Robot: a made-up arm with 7 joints. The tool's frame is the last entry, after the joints. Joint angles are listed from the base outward.
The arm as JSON. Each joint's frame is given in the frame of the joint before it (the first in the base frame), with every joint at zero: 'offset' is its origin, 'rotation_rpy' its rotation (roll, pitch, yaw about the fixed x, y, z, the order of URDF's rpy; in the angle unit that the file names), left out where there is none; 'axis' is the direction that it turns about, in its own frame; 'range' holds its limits. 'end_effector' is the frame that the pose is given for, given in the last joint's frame.
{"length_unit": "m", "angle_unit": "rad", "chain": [
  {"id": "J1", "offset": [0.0, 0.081, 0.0], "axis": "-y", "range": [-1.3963, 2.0]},
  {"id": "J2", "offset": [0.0, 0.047, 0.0], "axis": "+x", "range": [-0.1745, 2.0]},
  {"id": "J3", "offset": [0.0, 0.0, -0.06], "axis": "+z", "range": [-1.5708, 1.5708]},
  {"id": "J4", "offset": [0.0, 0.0, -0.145], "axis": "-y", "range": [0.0, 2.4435]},
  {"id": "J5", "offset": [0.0, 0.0, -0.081], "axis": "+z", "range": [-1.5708, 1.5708]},
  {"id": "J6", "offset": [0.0, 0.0, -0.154], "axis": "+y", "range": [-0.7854, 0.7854]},
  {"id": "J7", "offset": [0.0, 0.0, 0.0], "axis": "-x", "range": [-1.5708, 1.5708]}
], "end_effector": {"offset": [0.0, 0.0, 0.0]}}
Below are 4 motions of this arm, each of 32 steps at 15 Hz.
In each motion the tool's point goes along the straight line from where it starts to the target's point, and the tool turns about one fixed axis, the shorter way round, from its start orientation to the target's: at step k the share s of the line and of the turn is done. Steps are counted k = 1, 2, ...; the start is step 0. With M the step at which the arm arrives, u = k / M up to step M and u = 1 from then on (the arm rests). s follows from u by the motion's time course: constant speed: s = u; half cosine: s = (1 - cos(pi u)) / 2; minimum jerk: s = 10 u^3 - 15 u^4 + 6 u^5.
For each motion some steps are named. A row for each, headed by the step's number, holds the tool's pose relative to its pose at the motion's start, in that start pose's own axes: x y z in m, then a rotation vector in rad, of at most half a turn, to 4 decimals.
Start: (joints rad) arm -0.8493 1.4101 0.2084 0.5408 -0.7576 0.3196 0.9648
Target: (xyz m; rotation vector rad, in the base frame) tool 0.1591 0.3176 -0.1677 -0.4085 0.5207 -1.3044
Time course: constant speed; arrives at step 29
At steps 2, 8, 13, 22, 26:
2: 0.0076 -0.0045 0.0147 -0.0130 -0.0654 -0.0553
8: 0.0305 -0.0179 0.0586 -0.0519 -0.2617 -0.2212
13: 0.0495 -0.0292 0.0953 -0.0843 -0.4253 -0.3594
22: 0.0838 -0.0494 0.1612 -0.1427 -0.7197 -0.6082
26: 0.0990 -0.0583 0.1905 -0.1687 -0.8506 -0.7188

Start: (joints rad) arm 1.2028 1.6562 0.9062 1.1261 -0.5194 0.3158 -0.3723
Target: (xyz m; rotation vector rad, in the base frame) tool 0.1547 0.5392 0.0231 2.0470 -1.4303 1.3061
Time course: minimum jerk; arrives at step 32
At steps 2, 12, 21, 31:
2: -0.0004 -0.0004 0.0006 -0.0010 0.0002 0.0000
12: -0.0462 -0.0451 0.0730 -0.1276 0.0244 -0.0040
21: -0.1299 -0.1270 0.2053 -0.3591 0.0687 -0.0111
31: -0.1677 -0.1639 0.2651 -0.4635 0.0887 -0.0144

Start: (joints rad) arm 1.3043 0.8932 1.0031 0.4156 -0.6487 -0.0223 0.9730
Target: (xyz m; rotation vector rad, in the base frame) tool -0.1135 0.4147 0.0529 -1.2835 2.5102 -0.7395
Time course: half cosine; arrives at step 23
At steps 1, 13, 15, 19, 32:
1: 0.0006 -0.0001 0.0015 0.0046 -0.0066 -0.0009
13: 0.0735 -0.0076 0.1896 0.5953 -0.8557 -0.1126
15: 0.0892 -0.0093 0.2300 0.7222 -1.0382 -0.1366
19: 0.1133 -0.0118 0.2921 0.9173 -1.3186 -0.1734
32: 0.1222 -0.0127 0.3150 0.9893 -1.4221 -0.1871

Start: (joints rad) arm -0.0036 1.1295 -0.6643 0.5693 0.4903 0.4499 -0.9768
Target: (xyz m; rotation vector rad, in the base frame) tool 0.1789 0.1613 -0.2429 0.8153 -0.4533 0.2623
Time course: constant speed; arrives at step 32
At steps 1, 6, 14, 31, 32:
1: 0.0038 0.0029 0.0083 -0.0290 0.0014 0.0232
6: 0.0230 0.0175 0.0500 -0.1742 0.0081 0.1393
14: 0.0537 0.0409 0.1167 -0.4066 0.0189 0.3250
31: 0.1190 0.0905 0.2585 -0.9003 0.0419 0.7195
32: 0.1228 0.0934 0.2668 -0.9293 0.0433 0.7428

